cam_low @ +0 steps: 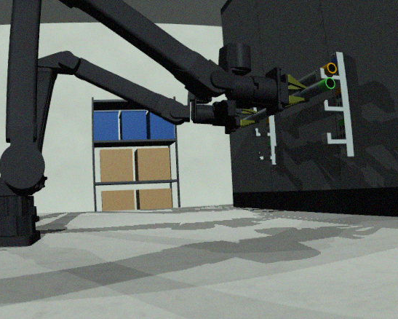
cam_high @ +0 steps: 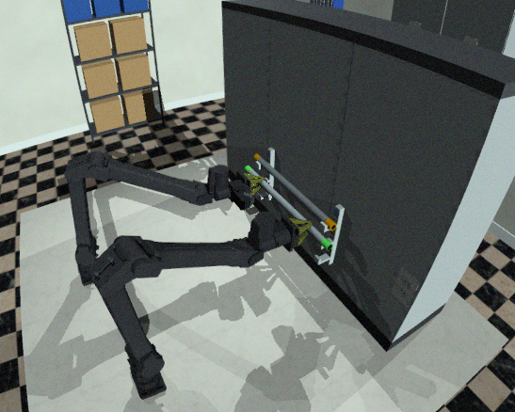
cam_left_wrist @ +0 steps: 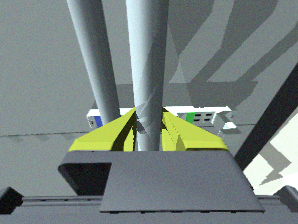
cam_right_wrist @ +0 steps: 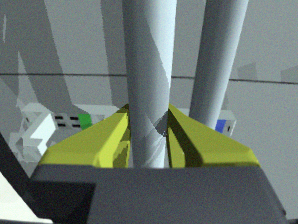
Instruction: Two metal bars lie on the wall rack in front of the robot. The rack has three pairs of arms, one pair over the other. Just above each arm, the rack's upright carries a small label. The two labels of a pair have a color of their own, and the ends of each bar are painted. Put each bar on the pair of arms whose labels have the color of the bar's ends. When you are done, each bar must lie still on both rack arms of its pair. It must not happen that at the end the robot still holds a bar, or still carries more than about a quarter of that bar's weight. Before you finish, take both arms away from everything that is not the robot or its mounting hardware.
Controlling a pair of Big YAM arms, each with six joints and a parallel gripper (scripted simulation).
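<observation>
Now: right hand 150 mm to the right of the green-ended bar and 20 mm short of it. The rest, counted from my right hand: grey cabinet wall: 260 mm ahead, 160 mm to the left, 160 mm above; then orange-ended bar: 150 mm to the left, 50 mm ahead, 50 mm above; then wall outlet: 370 mm to the right, 20 mm ahead, 10 mm above.
</observation>
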